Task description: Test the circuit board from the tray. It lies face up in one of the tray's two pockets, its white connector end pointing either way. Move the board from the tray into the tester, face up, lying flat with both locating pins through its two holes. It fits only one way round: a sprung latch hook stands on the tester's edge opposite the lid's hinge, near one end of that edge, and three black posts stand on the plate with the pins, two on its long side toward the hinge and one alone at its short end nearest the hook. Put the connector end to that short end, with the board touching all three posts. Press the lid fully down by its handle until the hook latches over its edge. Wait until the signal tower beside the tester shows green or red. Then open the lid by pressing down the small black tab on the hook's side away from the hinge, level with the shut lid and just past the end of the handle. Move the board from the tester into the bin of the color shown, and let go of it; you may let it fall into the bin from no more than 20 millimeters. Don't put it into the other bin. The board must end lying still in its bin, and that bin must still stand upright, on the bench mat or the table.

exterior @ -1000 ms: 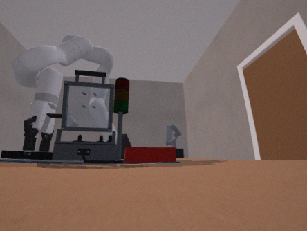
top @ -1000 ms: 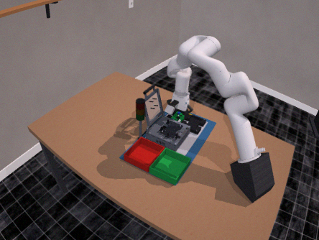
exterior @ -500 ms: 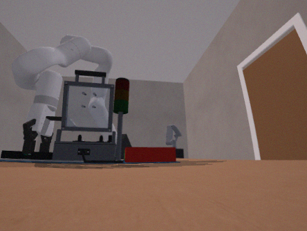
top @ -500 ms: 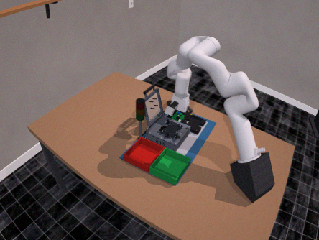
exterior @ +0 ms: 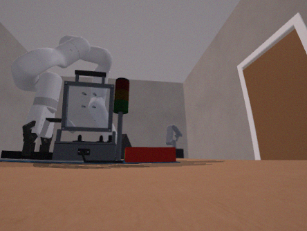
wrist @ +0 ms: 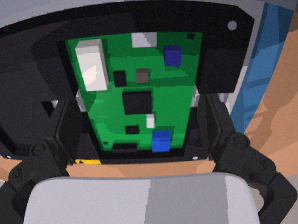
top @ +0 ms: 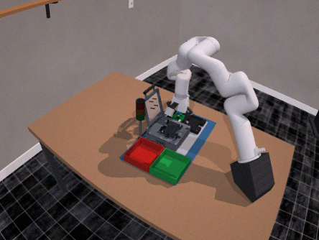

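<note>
My hand is right at the green circuit board. From my hand the other things lie so: tester lid: 16 cm above, 15 cm to the left, 12 cm ahead; then black latch block: 24 cm to the left, 6 cm above, 5 cm behind; then tester plate: 18 cm to the left, 5 cm above.
</note>
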